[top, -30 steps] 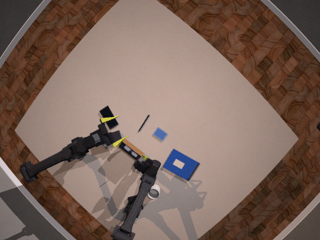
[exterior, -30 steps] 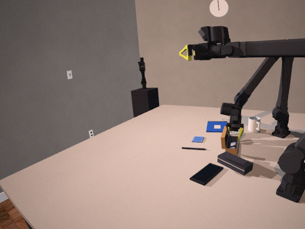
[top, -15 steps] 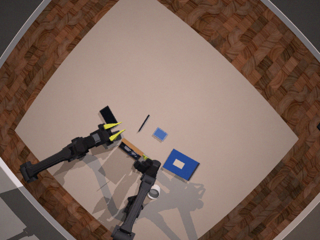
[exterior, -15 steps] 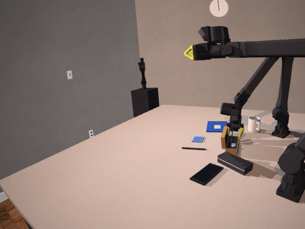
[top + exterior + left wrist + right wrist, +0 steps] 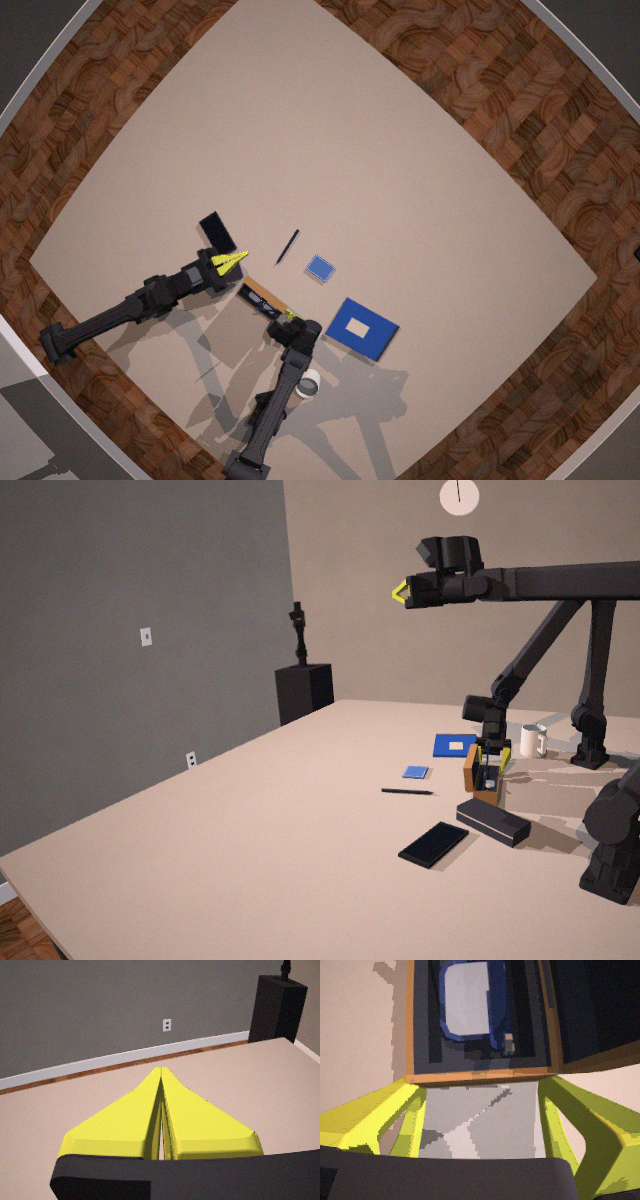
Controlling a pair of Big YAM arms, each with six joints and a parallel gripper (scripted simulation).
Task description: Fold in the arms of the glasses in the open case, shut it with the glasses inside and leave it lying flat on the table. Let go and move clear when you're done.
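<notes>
Right now my left hand is 17 cm past the glasses case, 9 cm to the left of it and 44 cm above it. From my left hand the other things lie so: white mug: 30 cm behind, 40 cm to the right, 45 cm below; black box: 23 cm behind, 8 cm to the left, 47 cm below.
</notes>
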